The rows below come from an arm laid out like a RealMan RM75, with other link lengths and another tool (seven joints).
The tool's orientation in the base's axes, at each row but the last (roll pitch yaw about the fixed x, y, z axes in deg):
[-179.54 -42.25 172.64]
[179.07 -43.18 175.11]
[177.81 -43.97 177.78]
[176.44 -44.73 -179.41]
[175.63 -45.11 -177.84]
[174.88 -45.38 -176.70]
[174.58 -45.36 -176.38]
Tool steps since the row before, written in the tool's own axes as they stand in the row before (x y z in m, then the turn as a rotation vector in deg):
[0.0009 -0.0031 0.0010 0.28 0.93 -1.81]
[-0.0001 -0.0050 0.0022 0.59 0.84 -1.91]
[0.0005 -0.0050 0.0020 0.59 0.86 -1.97]
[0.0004 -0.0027 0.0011 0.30 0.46 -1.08]
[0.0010 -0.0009 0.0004 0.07 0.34 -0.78]
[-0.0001 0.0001 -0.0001 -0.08 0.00 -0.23]
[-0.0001 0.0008 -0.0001 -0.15 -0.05 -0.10]
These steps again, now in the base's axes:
[-0.0017 -0.0029 -0.0001 1.12 0.81 1.52]
[-0.0019 -0.0048 -0.0017 0.95 0.73 1.81]
[-0.0021 -0.0048 -0.0012 0.99 0.75 1.85]
[-0.0011 -0.0026 -0.0006 0.56 0.40 1.00]
[-0.0010 -0.0009 0.0004 0.51 0.30 0.62]
[0.0001 0.0001 0.0000 0.22 -0.01 0.10]
[0.0001 0.0008 0.0001 0.18 -0.05 -0.04]

